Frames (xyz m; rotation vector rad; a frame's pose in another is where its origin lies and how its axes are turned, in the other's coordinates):
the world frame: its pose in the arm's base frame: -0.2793 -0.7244 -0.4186 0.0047 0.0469 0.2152
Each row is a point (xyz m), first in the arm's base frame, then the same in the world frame.
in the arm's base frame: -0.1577 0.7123 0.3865
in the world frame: 0.3885 1.3854 0.8105
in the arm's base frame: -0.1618 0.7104 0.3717
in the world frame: 0.3847 1.3843 0.7955
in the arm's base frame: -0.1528 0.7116 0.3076
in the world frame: 0.3967 1.3829 0.7319
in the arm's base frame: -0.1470 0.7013 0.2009
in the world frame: 0.4051 1.3706 0.6256
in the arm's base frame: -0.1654 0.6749 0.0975
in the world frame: 0.3863 1.3477 0.5214
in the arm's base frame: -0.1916 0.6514 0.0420
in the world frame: 0.3582 1.3298 0.4647
